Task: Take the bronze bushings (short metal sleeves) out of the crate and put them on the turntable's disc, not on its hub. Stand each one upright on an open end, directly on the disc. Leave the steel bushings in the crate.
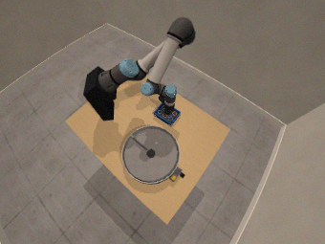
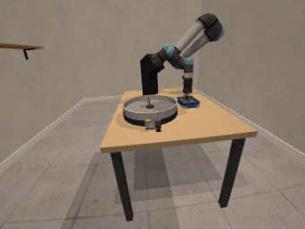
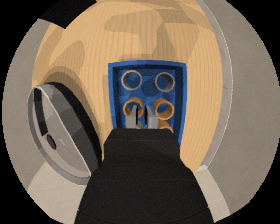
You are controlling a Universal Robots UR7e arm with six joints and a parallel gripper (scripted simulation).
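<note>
The blue crate lies 5 cm below my hand and 1 cm to the left of it. Round my hand: grey turntable disc 28 cm to the right, 22 cm ahead, 2 cm below.
</note>
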